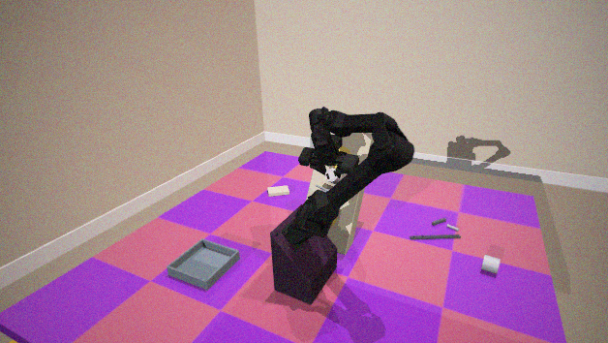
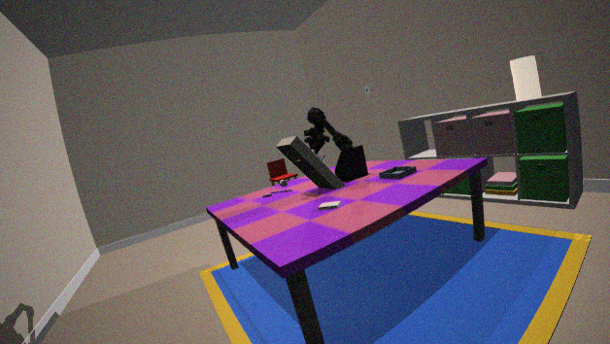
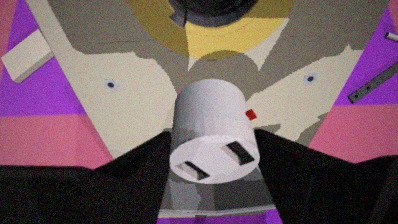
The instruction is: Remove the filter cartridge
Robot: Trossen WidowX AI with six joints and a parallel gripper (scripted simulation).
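The beige service panel is 4 cm below my gripper tip and 3 cm ahead of it. Round my gripper tip: short grey pin (38 cm to the right, 21 cm below, 20 cm ahead); round grey filter cartridge (right at my gripper tip); white block (33 cm to the left, 21 cm below, 16 cm ahead).
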